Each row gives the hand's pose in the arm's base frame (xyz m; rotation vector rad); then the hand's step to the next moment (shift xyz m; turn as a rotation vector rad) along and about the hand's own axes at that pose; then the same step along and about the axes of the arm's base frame.
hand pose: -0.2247 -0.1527 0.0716 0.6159 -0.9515 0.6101
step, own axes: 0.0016 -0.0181 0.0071 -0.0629 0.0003 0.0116
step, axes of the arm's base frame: 0.0097 -0.0169 0.0008 -0.0345 -0.0207 -0.0497
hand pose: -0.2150 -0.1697 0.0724 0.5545 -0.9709 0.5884
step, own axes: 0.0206 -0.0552 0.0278 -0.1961 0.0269 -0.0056
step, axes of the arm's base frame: 0.0301 -0.0537 0.0213 -0.1006 -0.0180 -0.1696
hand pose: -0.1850 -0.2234 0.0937 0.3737 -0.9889 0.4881
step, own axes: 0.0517 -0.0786 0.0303 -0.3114 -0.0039 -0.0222
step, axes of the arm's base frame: 0.0457 -0.0694 0.0535 -0.1248 -0.0605 -0.2797
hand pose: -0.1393 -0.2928 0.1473 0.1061 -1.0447 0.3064
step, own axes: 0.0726 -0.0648 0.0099 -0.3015 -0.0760 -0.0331
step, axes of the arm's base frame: 0.0448 -0.0496 0.0714 -0.0896 -0.1247 -0.2724
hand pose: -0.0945 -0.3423 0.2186 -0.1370 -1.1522 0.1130
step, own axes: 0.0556 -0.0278 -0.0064 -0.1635 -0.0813 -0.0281
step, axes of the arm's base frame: 0.0288 -0.0189 0.0522 -0.0385 -0.1076 -0.1451
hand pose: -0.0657 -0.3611 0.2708 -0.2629 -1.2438 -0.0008
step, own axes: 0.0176 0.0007 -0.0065 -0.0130 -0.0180 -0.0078
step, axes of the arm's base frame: 0.0119 0.0019 0.0144 0.0005 -0.0208 -0.0109
